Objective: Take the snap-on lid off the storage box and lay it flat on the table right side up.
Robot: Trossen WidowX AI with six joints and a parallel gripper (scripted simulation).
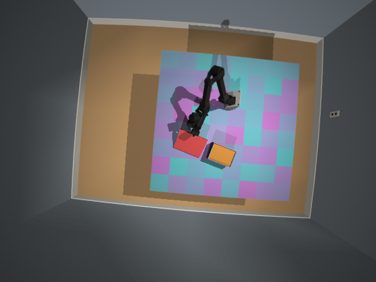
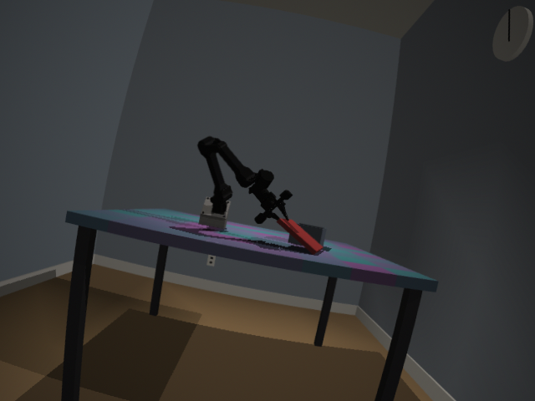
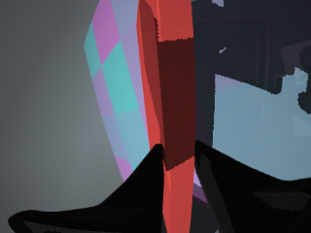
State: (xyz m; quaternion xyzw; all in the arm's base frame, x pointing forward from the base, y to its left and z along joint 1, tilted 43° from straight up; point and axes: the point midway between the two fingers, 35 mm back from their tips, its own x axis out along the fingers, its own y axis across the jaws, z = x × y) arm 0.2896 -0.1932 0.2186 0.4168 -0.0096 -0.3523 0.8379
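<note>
Now: gripper tip 70 mm short of the red lid, 40 mm above it and 20 mm to the left of it. Also, from my gripper tip: grey storage box (250 mm to the left, 140 mm ahead, 50 mm below).
</note>
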